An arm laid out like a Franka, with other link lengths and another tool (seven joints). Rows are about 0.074 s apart.
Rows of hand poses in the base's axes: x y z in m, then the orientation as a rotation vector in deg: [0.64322 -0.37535 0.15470 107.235 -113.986 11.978]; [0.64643 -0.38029 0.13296 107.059 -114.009 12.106]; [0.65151 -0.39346 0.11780 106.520 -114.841 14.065]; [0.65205 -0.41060 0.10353 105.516 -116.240 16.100]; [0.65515 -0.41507 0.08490 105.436 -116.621 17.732]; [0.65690 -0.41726 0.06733 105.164 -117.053 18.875]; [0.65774 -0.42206 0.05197 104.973 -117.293 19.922]
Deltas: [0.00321 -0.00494 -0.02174 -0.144 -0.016 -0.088]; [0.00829 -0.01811 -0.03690 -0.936 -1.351 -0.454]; [0.00883 -0.03525 -0.05117 -1.714 -2.911 -1.304]; [0.01193 -0.03972 -0.06980 -2.292 -3.994 -1.266]; [0.01368 -0.04191 -0.08737 -2.723 -4.778 -1.427]; [0.01452 -0.04671 -0.10273 -3.159 -5.429 -1.477]
